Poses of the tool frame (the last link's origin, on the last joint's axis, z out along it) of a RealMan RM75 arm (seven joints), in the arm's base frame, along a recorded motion.
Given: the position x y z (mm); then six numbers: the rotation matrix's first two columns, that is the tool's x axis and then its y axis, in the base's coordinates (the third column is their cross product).
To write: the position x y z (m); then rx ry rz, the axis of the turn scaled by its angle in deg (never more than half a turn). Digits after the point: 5 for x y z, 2 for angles.
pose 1, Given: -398.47 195.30 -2.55 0.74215 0.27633 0.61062 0.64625 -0.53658 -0.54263
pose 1, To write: -0.39847 0.19530 -0.00255 -122.67 -39.63 -33.86
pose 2, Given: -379.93 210.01 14.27 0.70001 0.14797 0.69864 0.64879 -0.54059 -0.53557
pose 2, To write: -0.37993 0.21001 0.01427 -118.65 -34.82 -43.57
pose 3, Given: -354.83 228.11 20.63 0.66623 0.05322 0.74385 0.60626 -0.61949 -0.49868
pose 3, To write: -0.35483 0.22811 0.02063 -120.44 -29.09 -51.96
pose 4, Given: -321.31 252.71 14.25 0.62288 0.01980 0.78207 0.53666 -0.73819 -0.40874
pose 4, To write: -0.32131 0.25271 0.01425 -126.59 -24.88 -60.41
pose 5, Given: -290.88 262.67 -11.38 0.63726 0.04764 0.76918 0.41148 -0.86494 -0.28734
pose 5, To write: -0.29088 0.26267 -0.01138 -138.57 -20.70 -64.07
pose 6, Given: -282.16 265.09 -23.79 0.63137 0.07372 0.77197 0.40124 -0.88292 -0.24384
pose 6, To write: -0.28216 0.26509 -0.02379 -140.96 -21.59 -65.25
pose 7, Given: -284.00 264.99 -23.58 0.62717 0.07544 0.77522 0.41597 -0.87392 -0.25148
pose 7, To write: -0.28400 0.26499 -0.02358 -139.92 -22.32 -65.12
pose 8, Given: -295.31 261.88 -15.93 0.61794 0.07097 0.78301 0.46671 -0.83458 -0.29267
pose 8, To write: -0.29531 0.26188 -0.01593 -135.68 -24.31 -64.00
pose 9, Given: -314.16 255.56 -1.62 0.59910 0.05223 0.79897 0.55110 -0.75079 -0.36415
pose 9, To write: -0.31416 0.25556 -0.00162 -127.64 -27.23 -62.26
